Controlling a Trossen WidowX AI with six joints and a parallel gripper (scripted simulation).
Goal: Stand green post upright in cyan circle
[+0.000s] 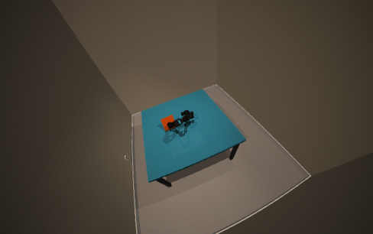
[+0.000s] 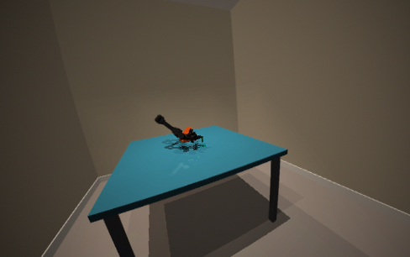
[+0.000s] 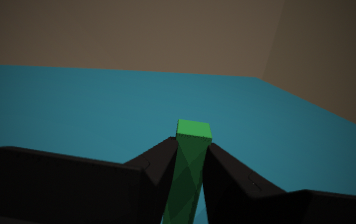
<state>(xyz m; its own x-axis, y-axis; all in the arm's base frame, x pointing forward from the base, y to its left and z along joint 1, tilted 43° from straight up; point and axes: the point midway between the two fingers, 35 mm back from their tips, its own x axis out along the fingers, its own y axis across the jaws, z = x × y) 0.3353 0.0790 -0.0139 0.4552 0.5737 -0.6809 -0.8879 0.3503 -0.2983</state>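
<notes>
The cyan circle lies 10 mm behind my gripper tip and 100 mm below it. From my gripper tip the other things lie so: green post: 20 mm below.
</notes>
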